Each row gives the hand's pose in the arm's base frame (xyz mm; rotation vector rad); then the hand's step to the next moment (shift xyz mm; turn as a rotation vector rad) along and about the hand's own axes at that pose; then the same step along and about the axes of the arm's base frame.
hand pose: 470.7 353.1 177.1 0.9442 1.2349 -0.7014
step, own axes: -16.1 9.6 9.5 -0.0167 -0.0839 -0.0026
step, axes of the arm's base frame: 9.2 -4.8 18.3 -0.0771 -0.0371 -0.0015
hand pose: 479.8 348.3 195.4 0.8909 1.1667 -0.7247
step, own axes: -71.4 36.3 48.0 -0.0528 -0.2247 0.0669
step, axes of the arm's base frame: 35.0 -22.9 83.5 -0.1750 -0.1641 0.0142
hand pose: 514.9 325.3 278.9 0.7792 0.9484 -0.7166
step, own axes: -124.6 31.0 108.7 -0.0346 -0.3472 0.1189
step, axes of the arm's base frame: 20.8 -50.4 159.2 -0.2447 -0.2753 -0.0144
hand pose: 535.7 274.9 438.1 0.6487 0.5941 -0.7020
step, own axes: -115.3 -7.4 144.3 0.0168 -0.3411 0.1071
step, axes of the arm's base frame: -37.7 -61.5 170.2 -0.2116 -0.2834 -0.0551
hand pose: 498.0 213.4 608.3 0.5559 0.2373 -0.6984
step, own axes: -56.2 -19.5 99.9 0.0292 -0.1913 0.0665
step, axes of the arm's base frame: -52.5 -37.5 96.7 -0.1037 -0.1732 -0.0332
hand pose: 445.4 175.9 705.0 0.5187 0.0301 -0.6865
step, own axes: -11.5 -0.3 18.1 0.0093 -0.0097 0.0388
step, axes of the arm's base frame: -11.7 -1.8 17.9 -0.0042 -0.0300 0.0277
